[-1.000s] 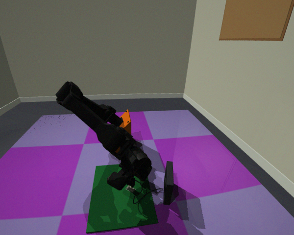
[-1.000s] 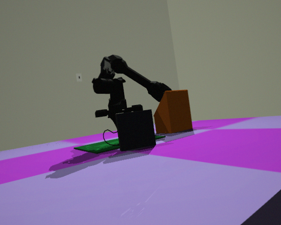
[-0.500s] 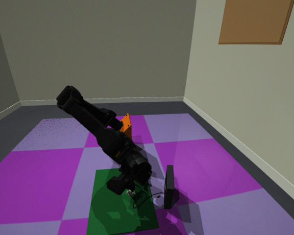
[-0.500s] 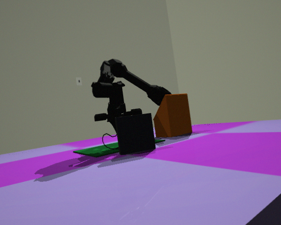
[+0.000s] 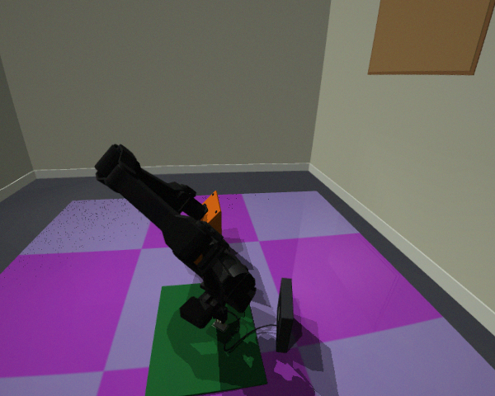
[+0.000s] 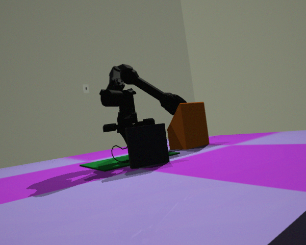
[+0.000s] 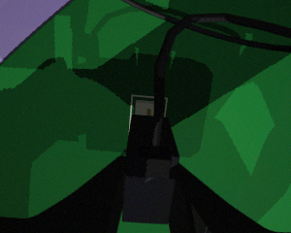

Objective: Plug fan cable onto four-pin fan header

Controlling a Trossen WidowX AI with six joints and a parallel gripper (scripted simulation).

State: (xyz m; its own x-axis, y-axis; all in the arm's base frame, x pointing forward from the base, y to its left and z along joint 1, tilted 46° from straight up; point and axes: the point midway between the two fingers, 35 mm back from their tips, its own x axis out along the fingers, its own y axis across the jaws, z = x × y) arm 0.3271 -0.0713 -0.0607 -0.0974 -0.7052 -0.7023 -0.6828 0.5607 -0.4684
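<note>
My gripper tip is 40 mm above the white four-pin header. Also, from my gripper tip: black fan (50 mm ahead, 140 mm to the left, 20 mm above); green board (30 mm to the right, 60 mm below); black plug (10 mm above).
</note>
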